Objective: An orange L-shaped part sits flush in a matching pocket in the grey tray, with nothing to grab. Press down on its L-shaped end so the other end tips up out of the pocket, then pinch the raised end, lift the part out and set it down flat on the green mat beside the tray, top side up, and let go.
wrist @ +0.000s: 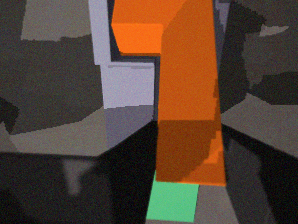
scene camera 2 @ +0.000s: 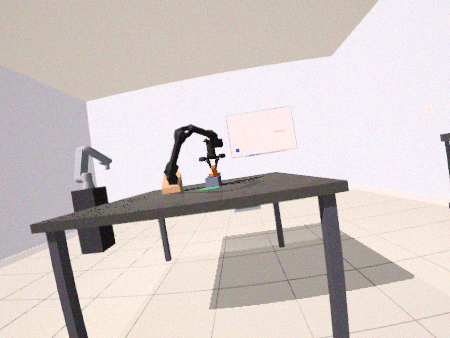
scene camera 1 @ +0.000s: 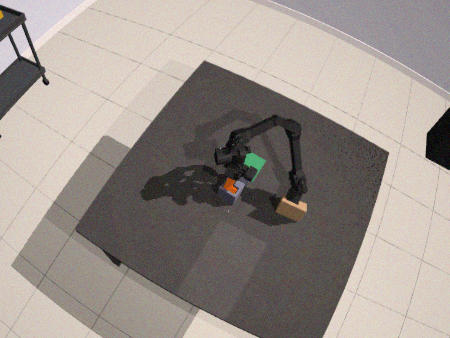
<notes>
My gripper (wrist: 185, 129) holds an orange L-shaped part (wrist: 189, 148). I also see a green mat (wrist: 165, 195).
</notes>
